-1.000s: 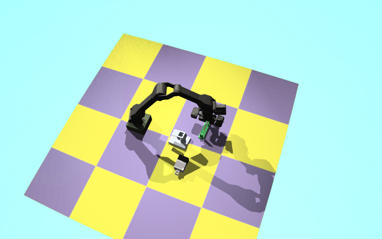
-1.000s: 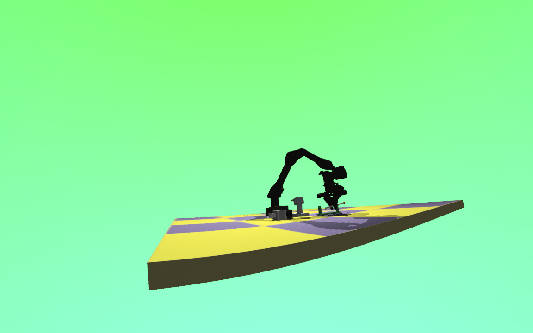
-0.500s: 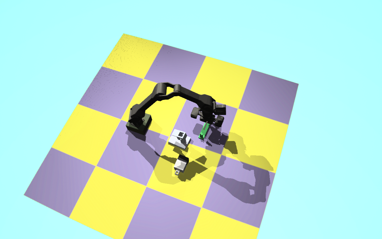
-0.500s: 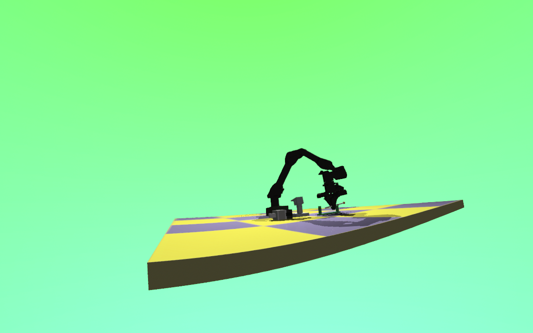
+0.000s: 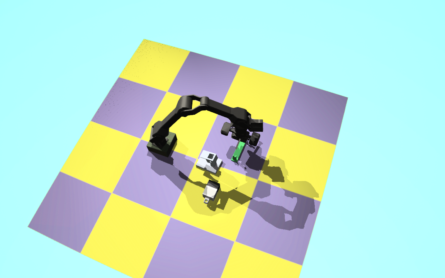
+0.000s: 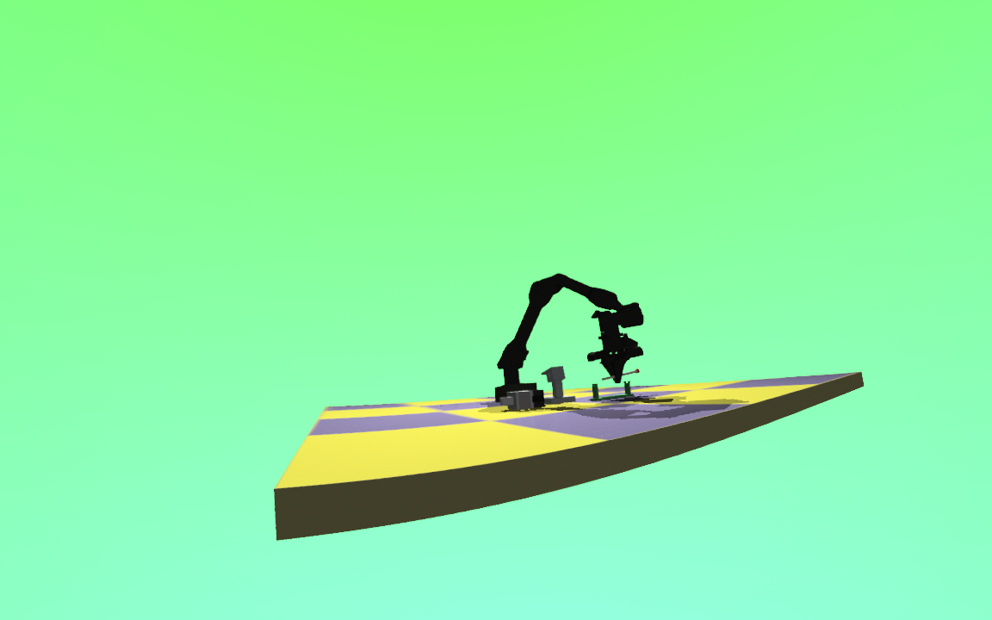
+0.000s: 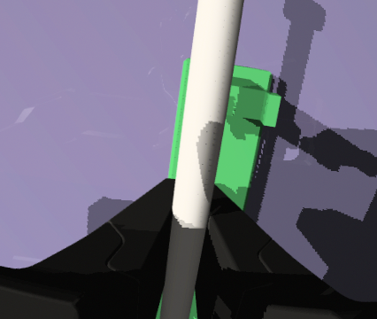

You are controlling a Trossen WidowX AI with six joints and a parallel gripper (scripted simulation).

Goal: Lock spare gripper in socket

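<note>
The green cradle is 10 mm ahead of my gripper tip, 30 mm to the right of it and 20 mm below it. Also, from my gripper tip: spare gripper: 10 mm ahead, 310 mm to the right, 20 mm below; then socket: 70 mm behind, 170 mm to the right, 10 mm above.
</note>
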